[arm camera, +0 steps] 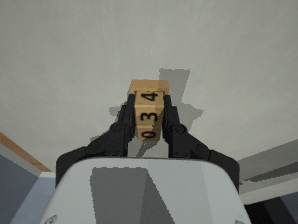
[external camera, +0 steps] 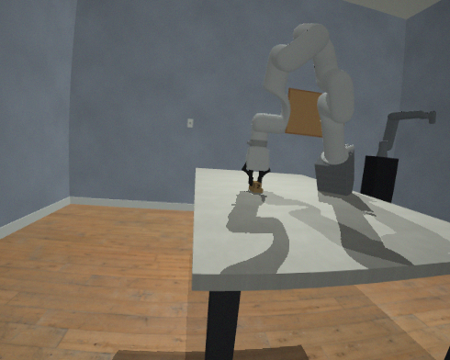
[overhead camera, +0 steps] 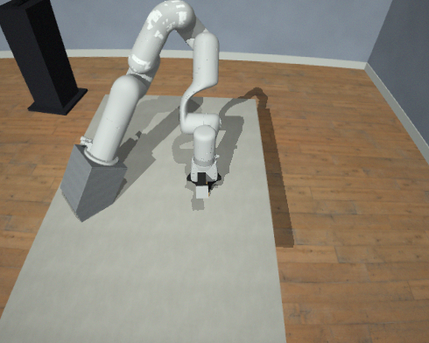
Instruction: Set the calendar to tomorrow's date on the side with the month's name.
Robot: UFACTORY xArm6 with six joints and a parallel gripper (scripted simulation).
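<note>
Right now the wooden digit cube is 1 cm below my hand. The rest, counted from my hand: wooden calendar tray (3 cm below, 2 cm to the left).
</note>
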